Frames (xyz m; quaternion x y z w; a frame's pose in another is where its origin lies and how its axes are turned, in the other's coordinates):
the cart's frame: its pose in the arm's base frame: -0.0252 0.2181 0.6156 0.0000 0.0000 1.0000 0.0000
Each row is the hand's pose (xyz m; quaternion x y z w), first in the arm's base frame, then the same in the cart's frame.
Working: the arm's base frame: its pose in the cart's frame: -0.0252 0.2181 -0.6156 0.0000 0.0000 1.0000 0.0000

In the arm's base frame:
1: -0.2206 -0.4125 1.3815 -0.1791 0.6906 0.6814 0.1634
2: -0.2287 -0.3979 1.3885 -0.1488 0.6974 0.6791 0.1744
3: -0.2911 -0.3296 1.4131 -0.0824 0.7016 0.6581 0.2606
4: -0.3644 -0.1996 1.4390 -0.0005 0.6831 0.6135 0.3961
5: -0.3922 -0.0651 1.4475 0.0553 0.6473 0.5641 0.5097
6: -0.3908 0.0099 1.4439 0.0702 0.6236 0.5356 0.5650
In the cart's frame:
1: 0.1954 0.6306 0.7659 0.6906 0.1791 -0.1634 0.6814
2: 0.2035 0.6160 0.7729 0.6974 0.1488 -0.1744 0.6791
3: 0.2659 0.5477 0.7975 0.7016 0.0824 -0.2606 0.6581
4: 0.3392 0.4177 0.8234 0.6831 0.0005 -0.3961 0.6135
5: 0.3670 0.2832 0.8319 0.6473 -0.0553 -0.5097 0.5641
6: 0.3656 0.2082 0.8283 0.6236 -0.0702 -0.5650 0.5356

